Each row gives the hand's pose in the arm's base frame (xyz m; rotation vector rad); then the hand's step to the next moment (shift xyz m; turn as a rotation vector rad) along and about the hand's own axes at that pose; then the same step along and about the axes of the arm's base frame.
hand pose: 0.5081 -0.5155 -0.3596 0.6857 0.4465 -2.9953
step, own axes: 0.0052 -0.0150 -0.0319 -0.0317 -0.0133 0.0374
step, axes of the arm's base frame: 0.0072 0.0236 -0.0257 0.0115 0.0012 0.0495
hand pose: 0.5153 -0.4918 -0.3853 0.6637 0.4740 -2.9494
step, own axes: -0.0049 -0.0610 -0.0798 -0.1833 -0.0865 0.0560
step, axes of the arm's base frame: 0.0278 0.0831 -0.0493 0.1302 0.0665 0.1511
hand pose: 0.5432 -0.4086 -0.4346 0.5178 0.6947 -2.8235
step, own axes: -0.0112 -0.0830 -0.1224 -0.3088 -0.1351 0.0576
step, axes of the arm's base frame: 0.0240 0.1321 -0.0630 0.2327 0.1203 0.2198
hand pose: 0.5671 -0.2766 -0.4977 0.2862 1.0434 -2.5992
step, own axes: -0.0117 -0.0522 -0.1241 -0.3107 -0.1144 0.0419
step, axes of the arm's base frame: -0.0005 0.1248 -0.0518 0.2431 0.1176 0.1960
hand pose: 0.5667 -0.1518 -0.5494 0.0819 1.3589 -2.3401
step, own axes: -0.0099 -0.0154 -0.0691 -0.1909 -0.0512 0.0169
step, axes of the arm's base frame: -0.0082 0.0679 -0.0206 0.1555 0.0716 0.1003
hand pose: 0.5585 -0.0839 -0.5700 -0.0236 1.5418 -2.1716
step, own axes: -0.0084 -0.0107 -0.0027 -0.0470 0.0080 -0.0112
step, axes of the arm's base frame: 0.0028 0.0084 0.0107 0.0415 0.0260 0.0006
